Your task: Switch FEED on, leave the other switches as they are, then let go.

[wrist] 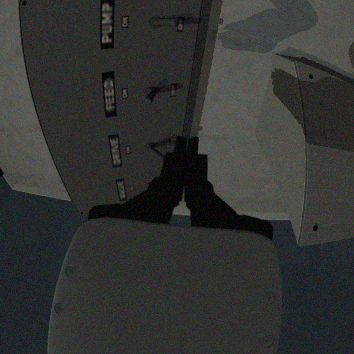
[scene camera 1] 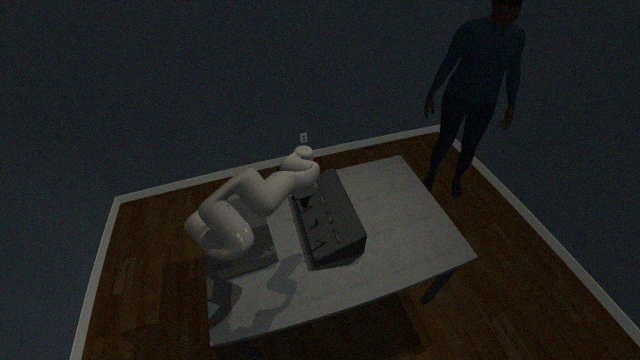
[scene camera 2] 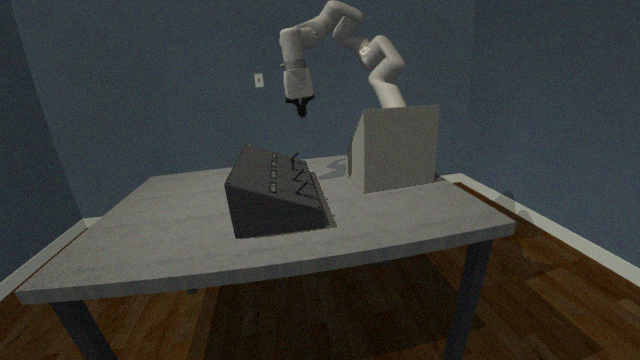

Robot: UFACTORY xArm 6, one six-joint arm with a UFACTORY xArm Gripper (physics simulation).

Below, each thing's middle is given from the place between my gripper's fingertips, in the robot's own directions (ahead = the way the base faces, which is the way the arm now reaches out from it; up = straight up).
The dark sloped switch box [scene camera 2: 261, 193] is 20 cm below my hand, 13 cm ahead of it and 7 cm to the left of it.
